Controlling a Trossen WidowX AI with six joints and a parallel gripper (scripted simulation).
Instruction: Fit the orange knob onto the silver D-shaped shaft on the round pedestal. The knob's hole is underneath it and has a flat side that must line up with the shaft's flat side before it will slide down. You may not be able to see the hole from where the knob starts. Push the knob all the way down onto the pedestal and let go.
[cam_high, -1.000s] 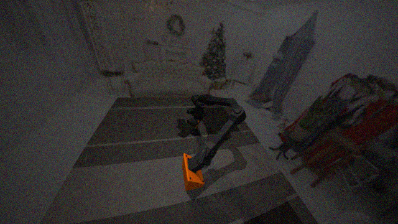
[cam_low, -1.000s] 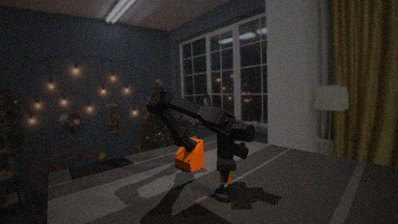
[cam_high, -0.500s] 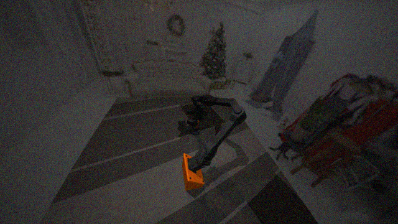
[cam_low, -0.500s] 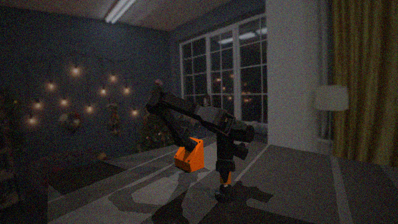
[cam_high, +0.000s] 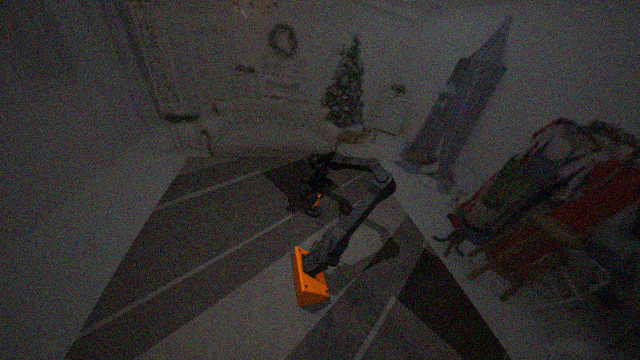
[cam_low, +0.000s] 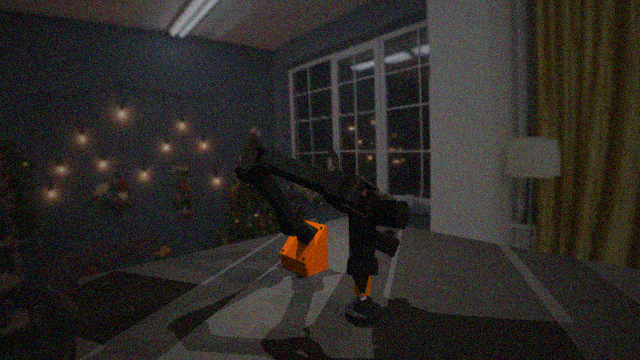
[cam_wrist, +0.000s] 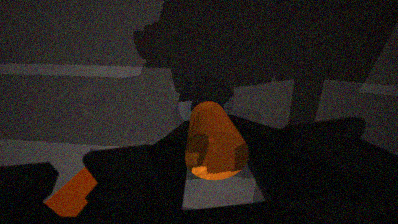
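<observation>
Now: the orange knob 3 cm above my gripper tip. Also, from my gripper tip: round pedestal: 4 cm below.
</observation>
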